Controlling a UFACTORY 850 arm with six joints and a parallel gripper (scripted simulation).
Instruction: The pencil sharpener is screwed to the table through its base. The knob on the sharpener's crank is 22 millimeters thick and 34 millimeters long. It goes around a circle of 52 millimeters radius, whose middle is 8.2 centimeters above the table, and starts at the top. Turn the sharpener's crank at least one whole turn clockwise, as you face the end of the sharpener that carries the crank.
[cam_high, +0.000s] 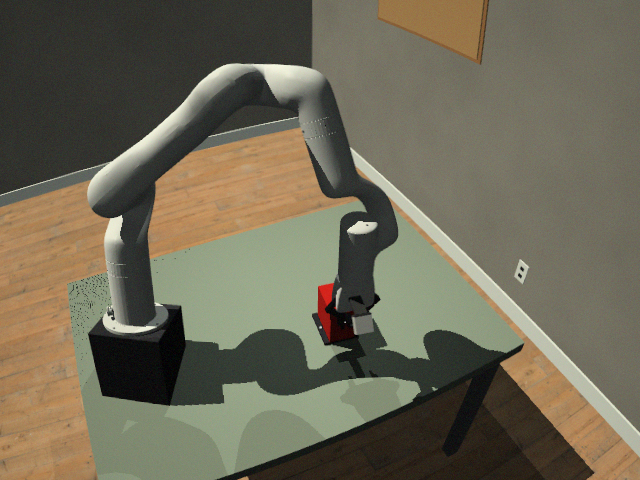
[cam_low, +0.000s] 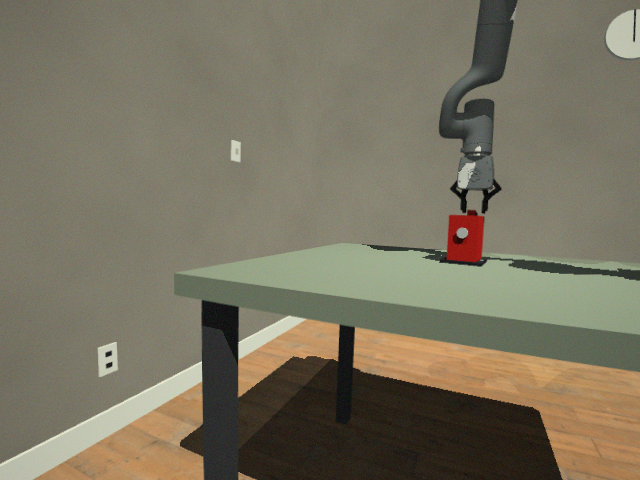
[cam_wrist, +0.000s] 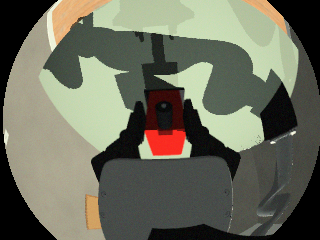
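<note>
Now: the knob 20 mm to the left of my hand and 20 mm below it.
</note>
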